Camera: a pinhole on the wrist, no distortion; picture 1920 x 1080 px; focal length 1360.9 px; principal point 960.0 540.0 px. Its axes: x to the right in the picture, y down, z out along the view. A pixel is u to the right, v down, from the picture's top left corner.
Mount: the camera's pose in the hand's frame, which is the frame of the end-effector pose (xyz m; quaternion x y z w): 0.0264 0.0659 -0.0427 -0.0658 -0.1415 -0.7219 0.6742
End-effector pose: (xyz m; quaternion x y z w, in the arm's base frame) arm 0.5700 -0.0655 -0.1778 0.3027 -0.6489 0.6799 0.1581
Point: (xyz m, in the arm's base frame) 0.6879 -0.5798 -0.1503
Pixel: 1657.5 706.9
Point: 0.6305 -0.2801 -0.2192
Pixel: 1658.5 392.8
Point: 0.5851 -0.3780 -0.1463
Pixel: 1662.4 893.2
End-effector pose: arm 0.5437 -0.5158 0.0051 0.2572 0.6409 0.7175 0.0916
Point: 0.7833 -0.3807 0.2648
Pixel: 527.5 229.4
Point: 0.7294 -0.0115 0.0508
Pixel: 1541.4 876.3
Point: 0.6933 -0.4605 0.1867
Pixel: 515.9 95.2
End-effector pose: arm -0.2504 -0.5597 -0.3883 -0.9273 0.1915 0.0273 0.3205
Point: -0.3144 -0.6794 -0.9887
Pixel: 304.2 769.4
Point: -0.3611 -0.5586 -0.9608
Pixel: 588.6 567.2
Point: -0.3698 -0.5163 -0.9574
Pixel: 684.0 522.2
